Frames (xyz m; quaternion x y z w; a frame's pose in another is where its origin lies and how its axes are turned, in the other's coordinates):
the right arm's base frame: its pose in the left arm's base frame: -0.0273 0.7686 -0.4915 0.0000 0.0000 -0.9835 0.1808
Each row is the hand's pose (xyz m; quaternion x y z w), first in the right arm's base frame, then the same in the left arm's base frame.
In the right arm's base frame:
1: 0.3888 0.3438 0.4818 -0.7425 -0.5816 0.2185 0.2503
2: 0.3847 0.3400 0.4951 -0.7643 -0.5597 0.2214 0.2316
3: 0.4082 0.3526 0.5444 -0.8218 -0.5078 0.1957 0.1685
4: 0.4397 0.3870 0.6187 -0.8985 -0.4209 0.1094 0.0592
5: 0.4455 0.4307 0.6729 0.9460 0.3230 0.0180 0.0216
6: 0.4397 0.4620 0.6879 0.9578 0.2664 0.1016 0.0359
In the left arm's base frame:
1: -0.2684 0.3090 -0.0097 -0.7063 0.6251 -0.2067 0.2602
2: -0.2659 0.3140 0.0036 -0.6886 0.6505 -0.1877 0.2596
3: -0.2834 0.2939 0.0529 -0.6480 0.7165 -0.1303 0.2230
4: -0.3006 0.2505 0.1272 -0.5764 0.8076 -0.0384 0.1183
5: -0.2905 0.2076 0.1814 0.4887 -0.8720 -0.0180 0.0216
6: -0.2739 0.1804 0.1964 0.4352 -0.8939 -0.0169 0.1064

